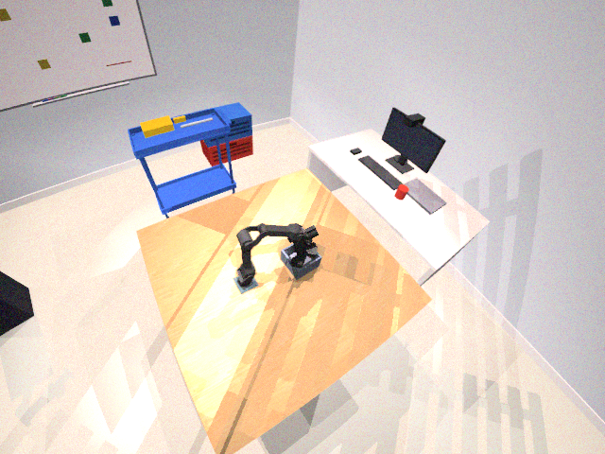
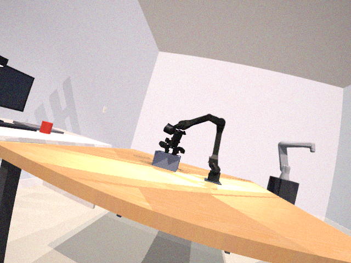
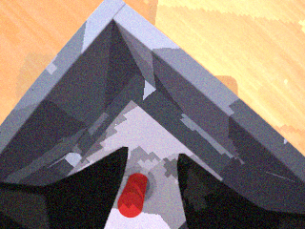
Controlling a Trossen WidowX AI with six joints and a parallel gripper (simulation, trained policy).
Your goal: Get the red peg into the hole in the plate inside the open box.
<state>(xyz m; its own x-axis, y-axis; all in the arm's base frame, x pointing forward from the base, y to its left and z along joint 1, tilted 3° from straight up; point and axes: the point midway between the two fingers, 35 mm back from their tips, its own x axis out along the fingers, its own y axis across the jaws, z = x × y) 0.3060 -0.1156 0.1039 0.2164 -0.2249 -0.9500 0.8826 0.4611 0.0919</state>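
The red peg lies 2 cm to the left of my gripper tip and 1 cm below it. Also, from my gripper tip: grey box 3 cm to the left, 3 cm below.
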